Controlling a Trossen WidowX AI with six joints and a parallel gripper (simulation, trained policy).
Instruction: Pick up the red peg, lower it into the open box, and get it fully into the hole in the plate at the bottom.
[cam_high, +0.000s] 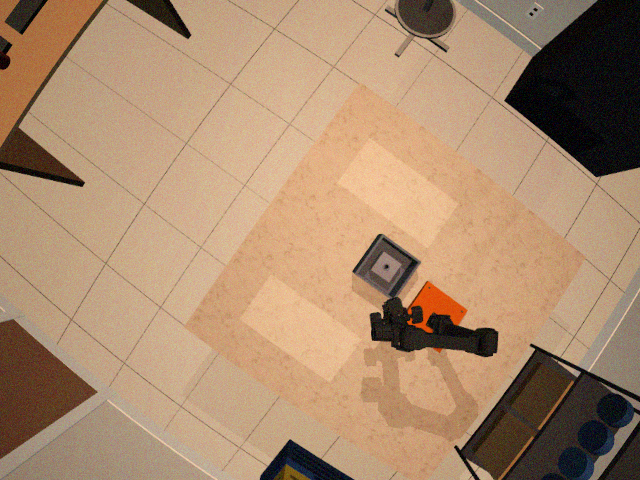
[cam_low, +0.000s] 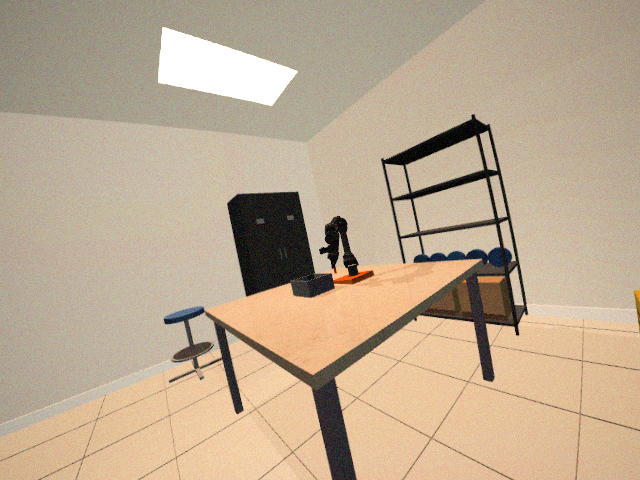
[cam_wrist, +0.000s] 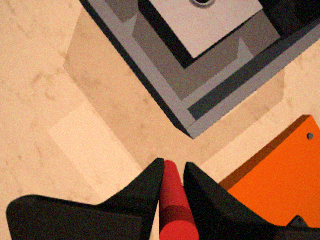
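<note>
The holed plate lies 90 mm ahead of my gripper tip, 120 mm to the right of it and 80 mm below it. The rest, counted from my gripper tip: grey box: 90 mm ahead, 120 mm to the right, 100 mm below; red peg: 10 mm behind, 10 mm to the left, 10 mm above.
</note>
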